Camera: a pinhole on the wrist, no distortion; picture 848 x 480 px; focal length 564.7 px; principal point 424.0 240.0 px. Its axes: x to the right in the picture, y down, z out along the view. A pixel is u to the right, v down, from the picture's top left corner.
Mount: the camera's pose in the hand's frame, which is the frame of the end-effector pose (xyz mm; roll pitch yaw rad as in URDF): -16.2 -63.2 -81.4 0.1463 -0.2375 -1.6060
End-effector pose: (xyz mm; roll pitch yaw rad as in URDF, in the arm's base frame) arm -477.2 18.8 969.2 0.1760 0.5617 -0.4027
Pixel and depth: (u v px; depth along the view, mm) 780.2 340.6 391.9
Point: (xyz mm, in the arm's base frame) -433.3 -294.0 1246.0
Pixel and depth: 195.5 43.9 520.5
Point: -411.8 209.3 1433.3
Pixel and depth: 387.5 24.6 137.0
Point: -538.0 13.4 1046.0
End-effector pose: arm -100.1 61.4 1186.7 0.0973 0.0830 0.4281
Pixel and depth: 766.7 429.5 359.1
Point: 57.1 -109.7 1494.0
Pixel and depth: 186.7 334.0 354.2
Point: -141.8 198.7 1433.5
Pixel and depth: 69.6 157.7 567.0
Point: -375.4 352.9 1606.0
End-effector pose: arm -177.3 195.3 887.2 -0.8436 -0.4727 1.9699
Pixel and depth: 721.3 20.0 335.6
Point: -144.3 -126.0 1056.7
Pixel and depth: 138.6 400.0 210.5
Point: -310.1 155.2 897.0
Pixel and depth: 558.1 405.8 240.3
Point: -236.7 108.7 1039.1
